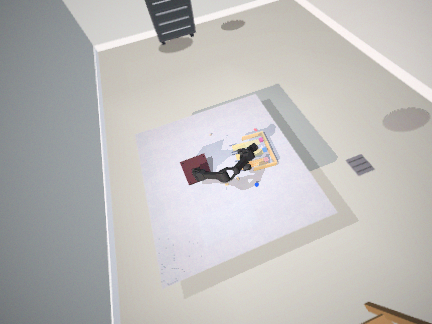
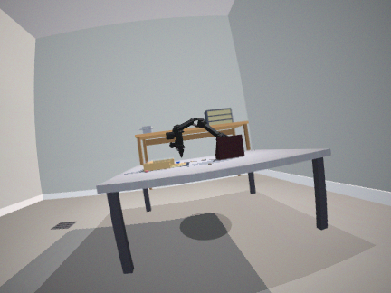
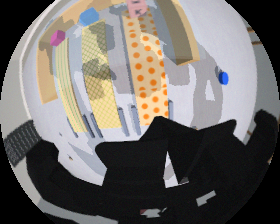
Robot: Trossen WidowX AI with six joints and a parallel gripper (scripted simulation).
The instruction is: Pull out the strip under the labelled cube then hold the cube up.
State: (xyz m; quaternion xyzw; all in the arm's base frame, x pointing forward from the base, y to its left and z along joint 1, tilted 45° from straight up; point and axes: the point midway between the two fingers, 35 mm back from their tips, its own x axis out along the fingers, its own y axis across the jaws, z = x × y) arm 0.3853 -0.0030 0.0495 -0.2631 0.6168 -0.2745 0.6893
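Now: the orange dotted strip 9 cm ahead of my gripper tip and 5 cm below it. Also, from my gripper tip: blue piece (19 cm to the right, 5 cm below, 4 cm ahead); then pale cube marked k (20 cm ahead, 3 cm below, 1 cm to the right).
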